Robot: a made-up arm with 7 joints. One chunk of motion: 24 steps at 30 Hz.
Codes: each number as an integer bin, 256 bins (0 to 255) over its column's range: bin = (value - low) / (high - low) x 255, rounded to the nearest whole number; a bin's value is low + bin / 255 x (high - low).
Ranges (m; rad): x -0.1..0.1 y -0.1..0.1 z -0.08..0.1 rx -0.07..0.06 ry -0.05..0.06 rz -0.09..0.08
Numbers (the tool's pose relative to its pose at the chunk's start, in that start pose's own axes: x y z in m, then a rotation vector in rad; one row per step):
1: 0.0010 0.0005 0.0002 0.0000 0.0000 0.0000
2: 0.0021 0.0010 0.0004 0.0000 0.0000 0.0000
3: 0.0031 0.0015 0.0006 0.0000 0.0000 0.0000
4: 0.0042 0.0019 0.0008 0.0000 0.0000 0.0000
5: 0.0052 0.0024 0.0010 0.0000 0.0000 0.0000
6: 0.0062 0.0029 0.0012 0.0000 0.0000 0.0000
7: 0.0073 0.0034 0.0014 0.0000 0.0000 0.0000
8: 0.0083 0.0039 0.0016 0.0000 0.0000 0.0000
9: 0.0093 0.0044 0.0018 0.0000 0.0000 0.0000
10: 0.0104 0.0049 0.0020 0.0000 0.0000 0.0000
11: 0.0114 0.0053 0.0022 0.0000 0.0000 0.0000
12: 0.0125 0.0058 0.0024 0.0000 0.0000 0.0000
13: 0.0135 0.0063 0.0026 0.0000 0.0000 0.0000
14: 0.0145 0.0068 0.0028 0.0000 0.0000 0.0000
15: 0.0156 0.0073 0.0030 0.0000 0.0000 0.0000
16: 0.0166 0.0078 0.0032 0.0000 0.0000 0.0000
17: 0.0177 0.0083 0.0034 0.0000 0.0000 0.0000
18: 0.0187 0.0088 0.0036 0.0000 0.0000 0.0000
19: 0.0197 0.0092 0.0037 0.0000 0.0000 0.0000
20: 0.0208 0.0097 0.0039 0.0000 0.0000 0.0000
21: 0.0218 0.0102 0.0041 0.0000 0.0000 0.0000
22: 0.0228 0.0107 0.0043 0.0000 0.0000 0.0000
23: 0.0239 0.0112 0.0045 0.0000 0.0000 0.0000
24: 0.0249 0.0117 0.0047 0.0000 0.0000 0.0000
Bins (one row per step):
1: 129 128 114 137 116 135
2: 130 129 114 137 116 135
3: 131 129 114 137 116 135
4: 133 130 114 137 116 135
5: 134 131 115 137 116 135
6: 135 131 115 137 116 135
7: 137 132 115 137 116 135
8: 138 132 116 137 116 135
9: 139 133 116 137 116 135
10: 141 134 116 137 116 135
11: 142 134 116 137 116 135
12: 143 135 117 137 116 135
13: 145 136 117 137 116 135
14: 146 136 117 137 116 135
15: 147 137 118 137 116 135
16: 149 137 118 137 116 135
17: 150 138 118 137 116 135
18: 151 139 118 137 116 135
19: 153 139 119 137 116 135
20: 154 140 119 137 116 135
21: 155 141 119 137 116 135
22: 157 141 119 137 116 135
23: 158 142 120 137 116 135
24: 159 142 120 137 116 135

